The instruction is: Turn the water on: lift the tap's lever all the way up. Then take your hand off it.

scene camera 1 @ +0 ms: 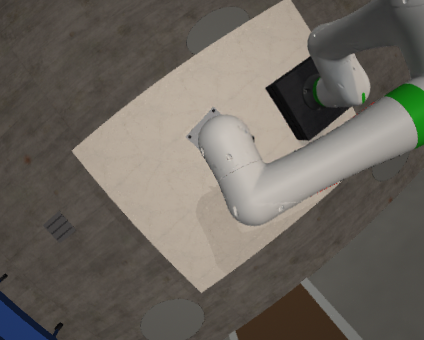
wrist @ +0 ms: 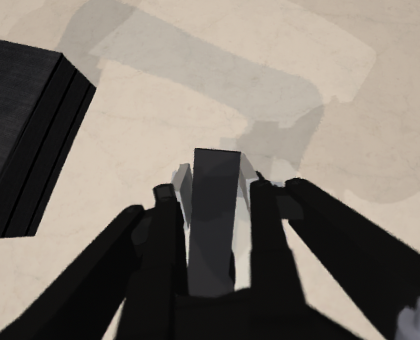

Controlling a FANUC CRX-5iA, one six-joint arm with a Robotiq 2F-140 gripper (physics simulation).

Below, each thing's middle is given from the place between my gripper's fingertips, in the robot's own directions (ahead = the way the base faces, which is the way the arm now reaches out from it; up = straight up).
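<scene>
From where my hand is, the tap lever point(wrist: 210, 272) is 50 mm to the right of it and 10 mm ahead of it.
</scene>
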